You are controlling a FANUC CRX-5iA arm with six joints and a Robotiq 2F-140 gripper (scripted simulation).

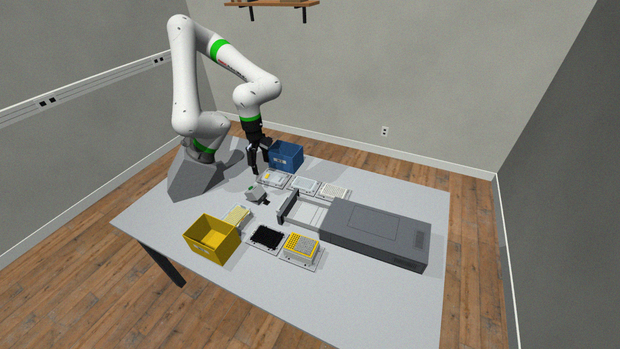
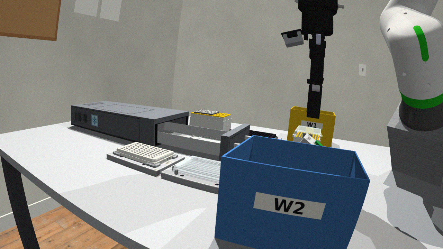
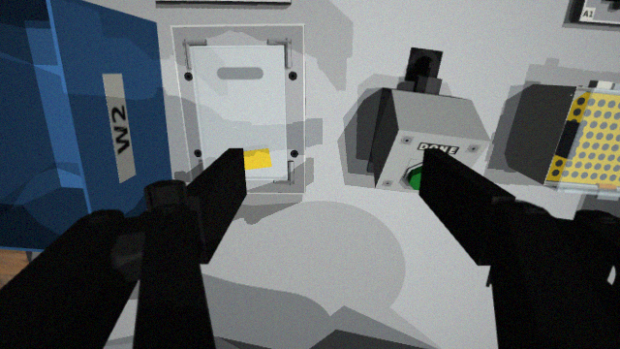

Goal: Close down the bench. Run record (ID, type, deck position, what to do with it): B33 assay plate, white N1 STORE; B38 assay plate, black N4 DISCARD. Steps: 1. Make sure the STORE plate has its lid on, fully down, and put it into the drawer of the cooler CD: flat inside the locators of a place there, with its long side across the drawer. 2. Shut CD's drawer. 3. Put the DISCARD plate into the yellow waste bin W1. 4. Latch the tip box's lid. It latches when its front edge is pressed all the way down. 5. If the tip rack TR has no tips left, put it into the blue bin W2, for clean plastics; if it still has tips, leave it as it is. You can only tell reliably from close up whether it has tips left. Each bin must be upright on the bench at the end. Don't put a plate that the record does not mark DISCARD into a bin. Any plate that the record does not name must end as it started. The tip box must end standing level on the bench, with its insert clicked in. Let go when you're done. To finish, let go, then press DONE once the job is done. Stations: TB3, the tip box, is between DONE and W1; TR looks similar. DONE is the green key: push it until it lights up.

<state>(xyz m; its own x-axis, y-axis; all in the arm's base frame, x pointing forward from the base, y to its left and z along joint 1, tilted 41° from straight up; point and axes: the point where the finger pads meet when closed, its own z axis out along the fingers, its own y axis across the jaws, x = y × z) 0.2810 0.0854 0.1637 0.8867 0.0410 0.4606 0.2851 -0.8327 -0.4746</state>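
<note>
Right now the clear plate lid is 150 mm below my hand, 80 mm to the left of it and 10 mm behind it. From my hand the other things lie so: clear plate (160 mm ahead, 150 mm to the left, 150 mm below); DONE key box (120 mm below, 80 mm to the right, 10 mm ahead); blue bin W2 (220 mm to the left, 130 mm below, 60 mm behind).
</note>
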